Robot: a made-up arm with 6 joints. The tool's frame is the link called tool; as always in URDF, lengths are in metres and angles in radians. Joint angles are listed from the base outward.
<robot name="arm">
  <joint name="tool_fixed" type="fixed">
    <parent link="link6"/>
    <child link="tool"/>
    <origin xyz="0 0 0" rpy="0 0 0"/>
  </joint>
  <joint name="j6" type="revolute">
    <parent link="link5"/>
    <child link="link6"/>
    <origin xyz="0 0 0.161" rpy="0 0 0"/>
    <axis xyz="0 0 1"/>
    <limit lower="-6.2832" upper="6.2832"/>
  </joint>
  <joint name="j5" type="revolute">
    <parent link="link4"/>
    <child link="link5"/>
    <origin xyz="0 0 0" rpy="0 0 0"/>
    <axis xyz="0 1 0"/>
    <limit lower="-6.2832" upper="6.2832"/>
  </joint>
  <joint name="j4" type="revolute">
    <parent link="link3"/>
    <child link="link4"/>
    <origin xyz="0 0 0.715" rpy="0 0 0"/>
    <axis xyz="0 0 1"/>
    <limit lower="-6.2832" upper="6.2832"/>
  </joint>
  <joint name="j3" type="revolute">
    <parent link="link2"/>
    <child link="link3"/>
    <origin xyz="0 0 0.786" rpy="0 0 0"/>
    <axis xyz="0 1 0"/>
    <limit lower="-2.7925" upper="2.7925"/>
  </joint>
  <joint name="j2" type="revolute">
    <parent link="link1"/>
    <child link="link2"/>
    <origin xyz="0 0.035 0" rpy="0 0 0"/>
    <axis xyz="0 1 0"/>
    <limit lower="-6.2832" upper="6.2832"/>
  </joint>
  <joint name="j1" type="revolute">
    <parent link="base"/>
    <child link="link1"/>
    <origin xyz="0 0 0.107" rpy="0 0 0"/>
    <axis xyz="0 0 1"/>
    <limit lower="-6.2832" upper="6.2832"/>
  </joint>
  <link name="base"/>
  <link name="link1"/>
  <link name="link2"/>
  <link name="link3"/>
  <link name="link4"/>
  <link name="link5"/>
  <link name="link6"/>
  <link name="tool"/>
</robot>
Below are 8 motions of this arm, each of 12 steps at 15 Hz.
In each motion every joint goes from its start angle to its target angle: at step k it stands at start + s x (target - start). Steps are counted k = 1, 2, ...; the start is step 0. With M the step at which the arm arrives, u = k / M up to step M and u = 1 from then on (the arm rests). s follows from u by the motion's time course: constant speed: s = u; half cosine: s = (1 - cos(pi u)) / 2; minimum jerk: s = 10 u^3 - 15 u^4 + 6 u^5.
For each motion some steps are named. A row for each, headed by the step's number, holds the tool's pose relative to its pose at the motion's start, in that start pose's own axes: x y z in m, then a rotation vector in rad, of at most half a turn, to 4 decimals.
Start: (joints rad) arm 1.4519 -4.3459 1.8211 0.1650 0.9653 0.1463
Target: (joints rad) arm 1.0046 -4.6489 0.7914 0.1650 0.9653 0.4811
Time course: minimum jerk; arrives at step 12
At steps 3, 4, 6, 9, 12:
3: -0.0479 0.0131 -0.0973 -0.0797 -0.1207 0.0189
4: -0.0863 0.0148 -0.2064 -0.1657 -0.2427 0.0446
6: -0.1292 -0.0517 -0.5288 -0.4176 -0.5643 0.1437
9: -0.0295 -0.3176 -0.9378 -0.7875 -0.9794 0.3362
12: 0.0264 -0.4151 -1.0219 -0.8861 -1.0842 0.3951

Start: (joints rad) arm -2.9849 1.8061 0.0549 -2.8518 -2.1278 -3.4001
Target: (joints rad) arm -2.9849 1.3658 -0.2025 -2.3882 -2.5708 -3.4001
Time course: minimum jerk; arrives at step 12
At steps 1, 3, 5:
1: 0.0016 0.0019 -0.0034 -0.0011 -0.0015 -0.0021
3: 0.0356 0.0399 -0.0687 -0.0211 -0.0292 -0.0449
5: 0.1372 0.1357 -0.2175 -0.0557 -0.0898 -0.1650

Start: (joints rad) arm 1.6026 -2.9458 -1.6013 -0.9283 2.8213 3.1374
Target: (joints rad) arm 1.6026 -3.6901 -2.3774 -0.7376 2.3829 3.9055
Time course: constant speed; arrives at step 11
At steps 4, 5, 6, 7, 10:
4: -0.1157 0.2585 -0.2078 0.4925 0.4438 0.3753
5: -0.1544 0.3250 -0.2374 0.6324 0.5385 0.4724
6: -0.1956 0.3905 -0.2577 0.7792 0.6262 0.5691
7: -0.2386 0.4540 -0.2689 0.9329 0.7068 0.6644
10: -0.3705 0.6239 -0.2508 1.4372 0.9025 0.9306

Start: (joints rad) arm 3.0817 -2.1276 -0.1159 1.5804 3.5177 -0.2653
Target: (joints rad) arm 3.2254 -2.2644 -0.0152 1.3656 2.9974 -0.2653
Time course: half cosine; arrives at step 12
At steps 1, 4, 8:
1: 0.0005 0.0027 0.0008 0.0016 -0.0107 0.0051
4: 0.0061 0.0377 0.0110 0.0268 -0.1566 0.0752
8: 0.0169 0.1055 0.0258 0.1042 -0.4626 0.2314

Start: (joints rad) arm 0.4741 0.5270 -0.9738 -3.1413 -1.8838 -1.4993
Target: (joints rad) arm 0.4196 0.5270 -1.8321 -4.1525 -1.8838 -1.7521
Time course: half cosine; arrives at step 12
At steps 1, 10, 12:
1: -0.0029 -0.0007 -0.0099 -0.0158 -0.0162 0.0010
10: -0.1347 -0.2965 -0.5025 -0.7156 -0.8014 0.3976
12: -0.1416 -0.3366 -0.5270 -0.7513 -0.8453 0.4529

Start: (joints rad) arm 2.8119 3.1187 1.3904 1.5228 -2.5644 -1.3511
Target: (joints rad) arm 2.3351 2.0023 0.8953 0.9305 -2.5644 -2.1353
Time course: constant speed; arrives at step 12
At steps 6, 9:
6: -0.4425 -0.2049 0.5415 -0.0263 0.6090 0.1878
9: -0.4554 -0.2810 0.9335 -0.0058 0.9381 0.2161

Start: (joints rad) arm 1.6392 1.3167 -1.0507 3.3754 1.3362 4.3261
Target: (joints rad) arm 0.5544 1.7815 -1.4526 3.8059 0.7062 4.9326
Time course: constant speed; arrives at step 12
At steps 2, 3, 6, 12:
2: -0.1669 -0.0231 -0.0002 0.0686 0.1132 0.0245
3: -0.2519 -0.0278 0.0105 0.1064 0.1634 0.0327
6: -0.5023 -0.0107 0.0844 0.2294 0.2865 0.0422
12: -0.9032 0.1746 0.3793 0.4814 0.4031 0.0032

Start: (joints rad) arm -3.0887 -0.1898 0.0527 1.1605 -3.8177 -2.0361
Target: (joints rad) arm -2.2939 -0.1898 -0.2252 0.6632 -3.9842 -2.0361
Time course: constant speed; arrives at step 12
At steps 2, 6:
2: -0.0289 0.0158 -0.0301 0.0623 0.0251 -0.0576
6: -0.0720 0.0693 -0.0965 0.2147 0.0679 -0.1565

